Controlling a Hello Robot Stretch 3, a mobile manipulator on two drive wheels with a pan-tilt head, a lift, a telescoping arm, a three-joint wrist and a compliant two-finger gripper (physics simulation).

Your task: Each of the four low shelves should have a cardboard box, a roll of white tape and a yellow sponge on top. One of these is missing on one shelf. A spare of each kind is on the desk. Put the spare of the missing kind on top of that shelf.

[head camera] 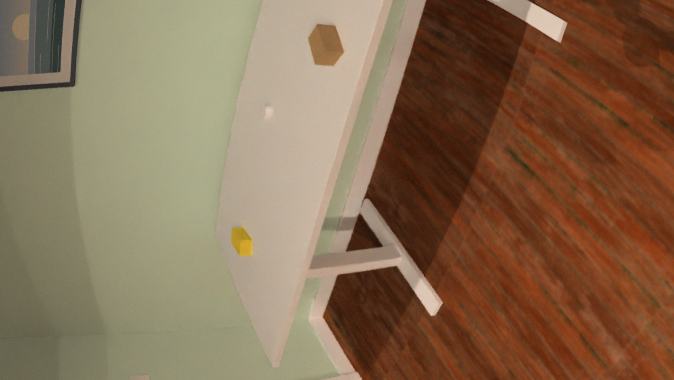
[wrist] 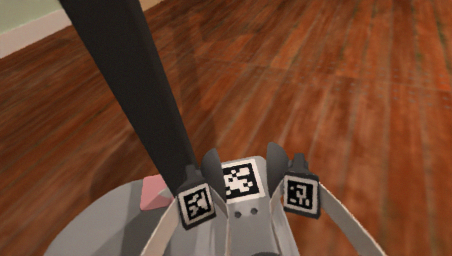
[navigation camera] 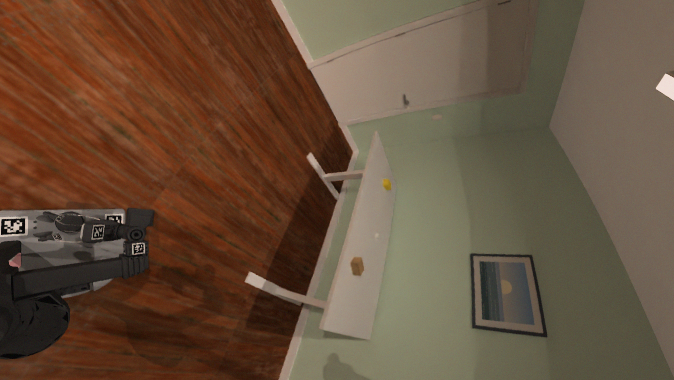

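Where they show: gripper, between the fingertips: (wrist: 243, 163) (navigation camera: 36, 225); robot's base, origin of its link: (navigation camera: 70, 221).
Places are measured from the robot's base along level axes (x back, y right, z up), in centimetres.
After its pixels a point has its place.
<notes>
A brown cardboard box (head camera: 326, 45) {x 30.9, y 106.9, z 76.3 cm} (navigation camera: 357, 266) {x 31.1, y 106.9, z 76.4 cm} stands on the white desk (head camera: 295, 165) {x 3.8, y 135.3, z 72.0 cm} (navigation camera: 367, 210) {x 0.1, y 135.6, z 72.0 cm}. A small roll of white tape (head camera: 268, 111) {x 21.0, y 151.3, z 73.5 cm} (navigation camera: 377, 235) {x 20.2, y 151.6, z 73.5 cm} lies on the desk between the box and the sponge, toward the wall side. A yellow sponge (head camera: 242, 242) {x -20.8, y 175.8, z 75.6 cm} (navigation camera: 386, 184) {x -20.8, y 175.8, z 75.1 cm} lies near the desk's other end, close to the wall-side edge. My gripper (wrist: 243, 163) {x -0.3, y -7.0, z 27.8 cm} is open with nothing between its fingertips. It is folded in over my base, well away from the desk. The low shelves do not show in these views.
The desk stands along a green wall, on white legs with long feet (head camera: 429, 296) (navigation camera: 261, 283) that reach out over the wooden floor. A framed picture (navigation camera: 507, 295) {x 63.7, y 165.9, z 165.8 cm} hangs above it. A closed door (navigation camera: 400, 75) {x -133.5, y 194.2, z 92.9 cm} is beyond the sponge end. My dark arm (navigation camera: 70, 277) {x 10.5, y 0.5, z 53.6 cm} (wrist: 130, 85) {x 6.9, y -11.6, z 33.9 cm} is retracted.
</notes>
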